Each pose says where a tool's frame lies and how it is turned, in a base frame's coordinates. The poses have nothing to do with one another.
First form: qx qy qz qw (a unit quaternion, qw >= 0); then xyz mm.
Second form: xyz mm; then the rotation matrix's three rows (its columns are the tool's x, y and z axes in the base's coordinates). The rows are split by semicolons. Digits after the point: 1 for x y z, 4 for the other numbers.
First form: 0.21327 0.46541 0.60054 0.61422 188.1 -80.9 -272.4
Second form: 188.1 -80.9 -272.4; -0.1545 -0.5392 0.8279; 0.9362 0.1877 0.2970; -0.3156 0.8210 0.4758
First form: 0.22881 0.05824 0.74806 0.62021 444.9 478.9 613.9
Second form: 444.9 478.9 613.9; -0.1260 -0.9013 0.4146; 0.9546 -0.2239 -0.1967; 0.2701 0.3710 0.8885
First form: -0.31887 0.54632 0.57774 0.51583 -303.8 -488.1 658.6
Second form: -303.8 -488.1 658.6; -0.2645 -0.9444 0.1952; 0.2476 0.1291 0.9602; -0.9321 0.3023 0.1997
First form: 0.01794 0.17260 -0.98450 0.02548 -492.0 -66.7 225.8
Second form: -492.0 -66.7 225.8; -0.9981 0.0564 -0.0265; -0.0440 -0.9391 -0.3408; -0.0441 -0.3389 0.9398
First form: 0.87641 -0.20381 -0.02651 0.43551 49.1 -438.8 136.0
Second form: 49.1 -438.8 136.0; 0.9155 -0.3341 -0.2240; -0.3803 -0.5376 -0.7526; 0.1311 0.7742 -0.6193
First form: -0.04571 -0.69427 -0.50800 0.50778 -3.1 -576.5 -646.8
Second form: -3.1 -576.5 -646.8; -0.4801 0.5794 -0.6586; -0.4524 0.4797 0.7518; 0.7515 0.6590 0.0318
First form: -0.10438 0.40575 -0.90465 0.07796 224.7 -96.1 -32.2
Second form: 224.7 -96.1 -32.2; -0.9661 0.0563 0.2521; -0.2258 -0.6586 -0.7179; 0.1256 -0.7504 0.6489
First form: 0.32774 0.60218 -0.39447 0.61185 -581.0 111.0 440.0
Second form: -581.0 111.0 440.0; -0.0365 0.8774 0.4783; -0.0880 0.4740 -0.8761; -0.9955 -0.0740 0.0599
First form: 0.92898 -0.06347 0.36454 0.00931 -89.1 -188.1 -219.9
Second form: -89.1 -188.1 -219.9; 0.7262 -0.1247 0.6761; -0.1111 -0.9918 -0.0636; 0.6785 -0.0290 -0.7341
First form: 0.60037 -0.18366 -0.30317 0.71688 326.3 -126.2 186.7
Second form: 326.3 -126.2 186.7; 0.7487 0.2141 -0.6274; -0.6552 0.0953 -0.7494; -0.1007 0.9721 0.2117
